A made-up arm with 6 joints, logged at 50 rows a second.
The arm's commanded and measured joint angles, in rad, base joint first. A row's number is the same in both.
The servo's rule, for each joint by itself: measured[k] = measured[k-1] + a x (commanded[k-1-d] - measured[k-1]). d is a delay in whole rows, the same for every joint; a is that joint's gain. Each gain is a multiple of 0.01, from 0.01 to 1. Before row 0 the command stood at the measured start. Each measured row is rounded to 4 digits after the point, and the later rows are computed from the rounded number. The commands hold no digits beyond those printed.
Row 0, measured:
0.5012 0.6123 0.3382 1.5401 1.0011 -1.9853
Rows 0 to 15, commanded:
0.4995 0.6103 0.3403 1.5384 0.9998 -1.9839
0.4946 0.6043 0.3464 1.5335 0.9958 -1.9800
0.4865 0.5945 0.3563 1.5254 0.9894 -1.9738
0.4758 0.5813 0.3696 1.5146 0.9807 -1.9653
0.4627 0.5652 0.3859 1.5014 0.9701 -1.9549
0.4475 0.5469 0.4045 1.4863 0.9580 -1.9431
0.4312 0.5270 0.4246 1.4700 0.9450 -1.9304
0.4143 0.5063 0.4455 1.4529 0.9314 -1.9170
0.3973 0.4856 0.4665 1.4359 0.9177 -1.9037
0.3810 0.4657 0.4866 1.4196 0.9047 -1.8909
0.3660 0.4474 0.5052 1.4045 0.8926 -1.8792
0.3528 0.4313 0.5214 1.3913 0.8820 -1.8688
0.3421 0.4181 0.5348 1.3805 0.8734 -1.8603
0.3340 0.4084 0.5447 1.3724 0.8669 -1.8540
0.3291 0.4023 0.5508 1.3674 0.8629 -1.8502
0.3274 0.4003 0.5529 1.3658 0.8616 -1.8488
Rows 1 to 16, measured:
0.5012 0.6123 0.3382 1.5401 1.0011 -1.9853
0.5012 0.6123 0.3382 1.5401 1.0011 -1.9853
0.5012 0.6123 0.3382 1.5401 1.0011 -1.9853
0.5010 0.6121 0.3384 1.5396 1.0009 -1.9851
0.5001 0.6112 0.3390 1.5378 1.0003 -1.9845
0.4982 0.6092 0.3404 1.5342 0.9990 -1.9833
0.4951 0.6059 0.3427 1.5285 0.9968 -1.9813
0.4906 0.6010 0.3462 1.5206 0.9936 -1.9784
0.4846 0.5945 0.3509 1.5107 0.9893 -1.9745
0.4771 0.5864 0.3568 1.4989 0.9840 -1.9696
0.4683 0.5768 0.3639 1.4856 0.9777 -1.9638
0.4584 0.5659 0.3721 1.4712 0.9705 -1.9572
0.4476 0.5539 0.3813 1.4562 0.9626 -1.9499
0.4362 0.5411 0.3912 1.4412 0.9542 -1.9421
0.4245 0.5279 0.4016 1.4267 0.9455 -1.9340
0.4130 0.5147 0.4123 1.4133 0.9368 -1.9259
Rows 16 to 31, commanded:
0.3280 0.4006 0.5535 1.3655 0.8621 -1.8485
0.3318 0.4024 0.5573 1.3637 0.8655 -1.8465
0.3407 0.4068 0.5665 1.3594 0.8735 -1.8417
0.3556 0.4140 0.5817 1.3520 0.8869 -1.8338
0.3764 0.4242 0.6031 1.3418 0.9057 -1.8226
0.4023 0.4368 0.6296 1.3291 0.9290 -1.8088
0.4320 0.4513 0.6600 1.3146 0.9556 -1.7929
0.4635 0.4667 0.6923 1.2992 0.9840 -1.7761
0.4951 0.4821 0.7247 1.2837 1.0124 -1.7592
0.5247 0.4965 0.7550 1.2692 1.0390 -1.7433
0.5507 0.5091 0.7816 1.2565 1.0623 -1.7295
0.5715 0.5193 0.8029 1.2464 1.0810 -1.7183
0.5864 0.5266 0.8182 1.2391 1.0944 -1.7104
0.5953 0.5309 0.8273 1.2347 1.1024 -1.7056
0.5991 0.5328 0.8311 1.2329 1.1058 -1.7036
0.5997 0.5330 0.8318 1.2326 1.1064 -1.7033
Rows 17 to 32, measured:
0.4019 0.5019 0.4229 1.4014 0.9284 -1.9180
0.3917 0.4899 0.4331 1.3915 0.9205 -1.9105
0.3827 0.4791 0.4427 1.3840 0.9134 -1.9037
0.3750 0.4697 0.4516 1.3786 0.9072 -1.8976
0.3690 0.4616 0.4601 1.3743 0.9022 -1.8920
0.3650 0.4550 0.4686 1.3700 0.8988 -1.8865
0.3637 0.4501 0.4776 1.3648 0.8974 -1.8807
0.3655 0.4470 0.4876 1.3581 0.8984 -1.8743
0.3707 0.4458 0.4990 1.3497 0.9021 -1.8671
0.3793 0.4465 0.5119 1.3395 0.9085 -1.8589
0.3911 0.4489 0.5263 1.3278 0.9176 -1.8498
0.4057 0.4529 0.5422 1.3150 0.9290 -1.8398
0.4224 0.4581 0.5592 1.3017 0.9422 -1.8292
0.4404 0.4642 0.5770 1.2886 0.9566 -1.8182
0.4588 0.4708 0.5951 1.2764 0.9715 -1.8072
0.4767 0.4775 0.6129 1.2656 0.9862 -1.7966

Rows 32 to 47, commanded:
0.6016 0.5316 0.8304 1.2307 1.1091 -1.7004
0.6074 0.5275 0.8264 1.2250 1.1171 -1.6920
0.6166 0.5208 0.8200 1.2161 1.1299 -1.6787
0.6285 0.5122 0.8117 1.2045 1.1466 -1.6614
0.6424 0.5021 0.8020 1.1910 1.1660 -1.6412
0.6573 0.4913 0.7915 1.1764 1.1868 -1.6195
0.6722 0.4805 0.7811 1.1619 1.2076 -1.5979
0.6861 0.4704 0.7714 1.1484 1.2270 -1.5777
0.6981 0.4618 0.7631 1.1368 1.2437 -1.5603
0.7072 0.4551 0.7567 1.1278 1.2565 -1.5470
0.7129 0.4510 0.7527 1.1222 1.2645 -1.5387
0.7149 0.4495 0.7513 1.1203 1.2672 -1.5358
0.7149 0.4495 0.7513 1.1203 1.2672 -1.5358
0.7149 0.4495 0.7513 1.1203 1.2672 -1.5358
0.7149 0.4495 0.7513 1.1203 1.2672 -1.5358
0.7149 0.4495 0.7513 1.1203 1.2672 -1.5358
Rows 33 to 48, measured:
0.4933 0.4839 0.6301 1.2566 1.0001 -1.7866
0.5081 0.4898 0.6462 1.2497 1.0128 -1.7775
0.5209 0.4950 0.6610 1.2447 1.0240 -1.7693
0.5322 0.4994 0.6746 1.2406 1.0342 -1.7617
0.5427 0.5028 0.6867 1.2361 1.0441 -1.7540
0.5530 0.5050 0.6974 1.2303 1.0544 -1.7457
0.5636 0.5059 0.7065 1.2228 1.0655 -1.7364
0.5746 0.5054 0.7141 1.2136 1.0776 -1.7259
0.5862 0.5037 0.7203 1.2028 1.0907 -1.7142
0.5982 0.5009 0.7252 1.1909 1.1047 -1.7014
0.6105 0.4972 0.7289 1.1786 1.1194 -1.6878
0.6228 0.4930 0.7316 1.1665 1.1343 -1.6738
0.6346 0.4885 0.7336 1.1553 1.1490 -1.6599
0.6456 0.4840 0.7351 1.1457 1.1629 -1.6466
0.6553 0.4799 0.7364 1.1383 1.1754 -1.6344
0.6636 0.4763 0.7376 1.1331 1.1864 -1.6236

